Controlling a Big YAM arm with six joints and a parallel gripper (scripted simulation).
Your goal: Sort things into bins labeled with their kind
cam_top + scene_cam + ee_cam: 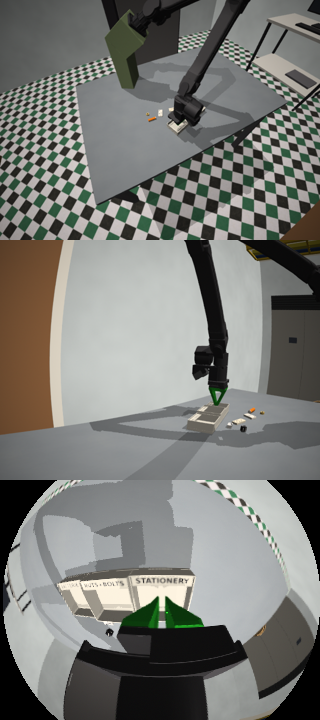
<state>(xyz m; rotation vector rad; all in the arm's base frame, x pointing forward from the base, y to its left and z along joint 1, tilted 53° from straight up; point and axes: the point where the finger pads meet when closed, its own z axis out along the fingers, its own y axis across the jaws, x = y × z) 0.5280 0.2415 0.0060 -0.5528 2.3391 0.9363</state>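
My hand is 70 mm to the right of the three joined white bins, 50 mm past it and 20 mm above it. Round my hand: orange battery 140 mm to the right, 80 mm behind, 30 mm below; then black die 200 mm behind, 40 mm to the left, 30 mm below; then brass nut 160 mm to the right, 120 mm behind, 40 mm below.
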